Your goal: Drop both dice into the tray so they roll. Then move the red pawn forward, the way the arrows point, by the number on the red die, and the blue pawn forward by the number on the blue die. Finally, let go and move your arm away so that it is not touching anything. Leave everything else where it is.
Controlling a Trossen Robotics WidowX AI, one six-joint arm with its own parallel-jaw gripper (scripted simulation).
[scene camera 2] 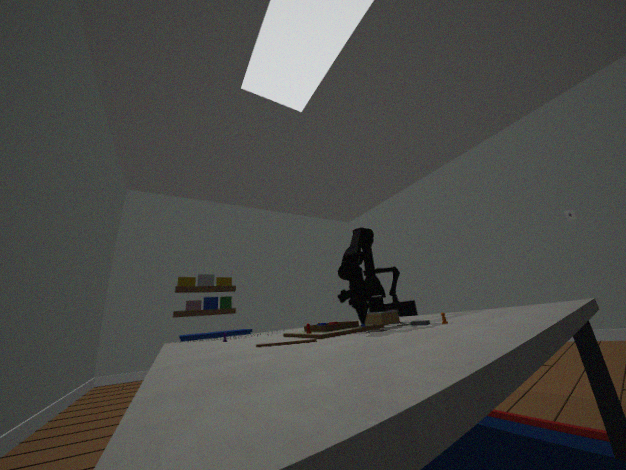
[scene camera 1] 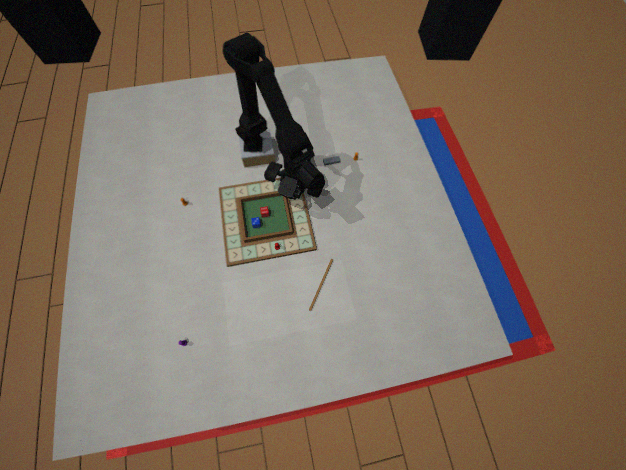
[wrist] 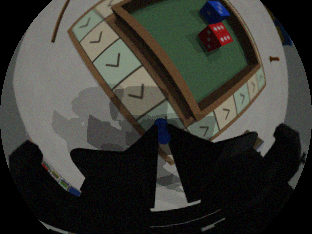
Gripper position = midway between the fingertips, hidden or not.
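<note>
A blue pawn is held by my gripper (scene camera 1: 295,192). I can see my gripper (scene camera 2: 362,323) as well, and I find the gripper (wrist: 161,128) again.
</note>
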